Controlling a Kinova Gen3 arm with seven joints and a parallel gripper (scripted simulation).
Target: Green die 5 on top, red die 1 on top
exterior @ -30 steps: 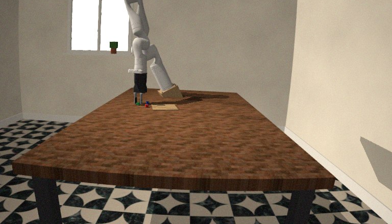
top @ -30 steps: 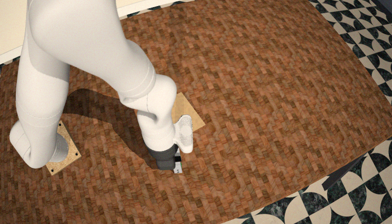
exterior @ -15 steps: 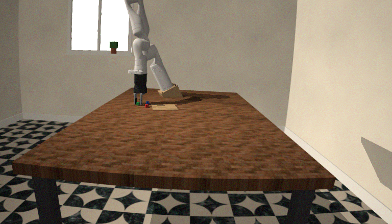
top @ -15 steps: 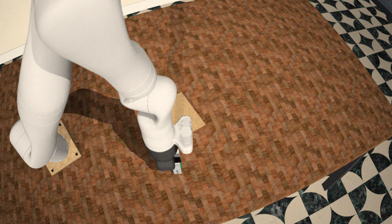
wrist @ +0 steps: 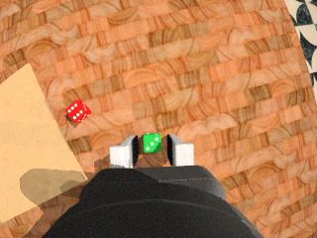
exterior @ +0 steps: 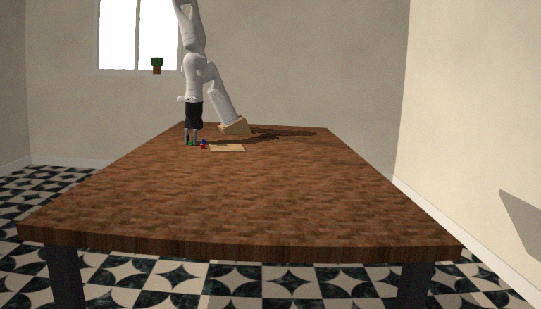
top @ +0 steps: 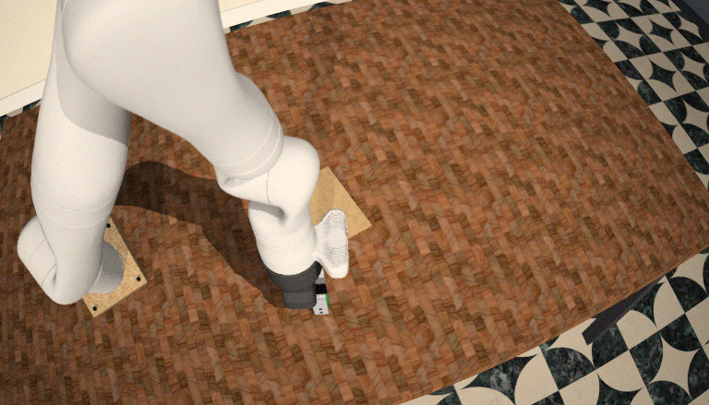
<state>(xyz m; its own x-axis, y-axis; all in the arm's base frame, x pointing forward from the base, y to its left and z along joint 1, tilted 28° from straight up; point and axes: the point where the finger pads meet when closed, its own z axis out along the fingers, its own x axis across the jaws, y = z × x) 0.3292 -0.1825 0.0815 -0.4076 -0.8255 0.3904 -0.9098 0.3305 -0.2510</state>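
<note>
My hand is 10 mm above the green die. From my hand the other things lie so: tan mat (60 mm ahead, 150 mm to the left, 20 mm below); red die (60 mm ahead, 50 mm to the left, 10 mm below); blue die (30 mm behind, 60 mm to the left, 10 mm below).
</note>
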